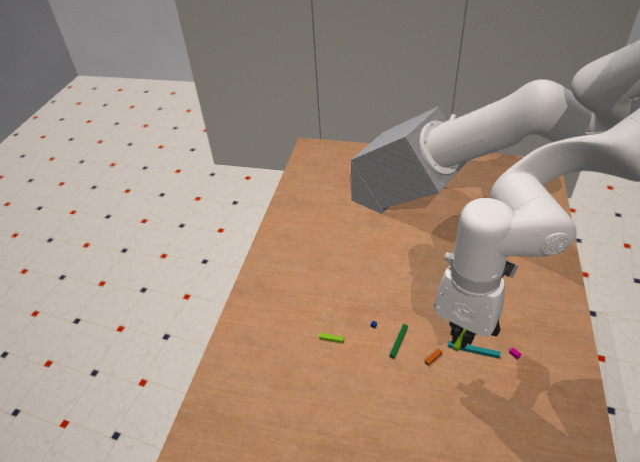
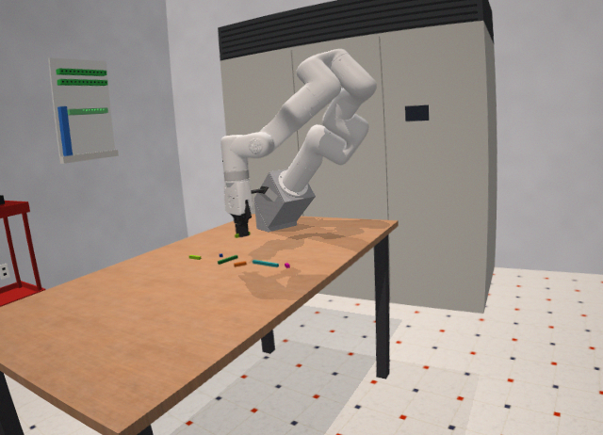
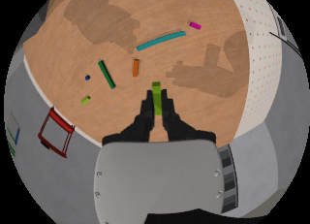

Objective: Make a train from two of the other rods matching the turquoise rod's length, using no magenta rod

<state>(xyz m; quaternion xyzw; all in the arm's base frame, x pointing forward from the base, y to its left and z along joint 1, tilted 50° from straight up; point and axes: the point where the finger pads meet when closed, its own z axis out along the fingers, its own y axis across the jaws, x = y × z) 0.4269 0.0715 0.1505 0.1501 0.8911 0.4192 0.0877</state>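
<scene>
Right now my hand is 180 mm to the left of the small blue rod, 120 mm above it and 40 mm past it. From my hand the other things lie so: turquoise rod: 120 mm below, 60 mm behind, 30 mm to the left; green rod: 120 mm to the right, 120 mm below, 20 mm behind; orange rod: 120 mm below, 40 mm to the right, 10 mm behind.
</scene>
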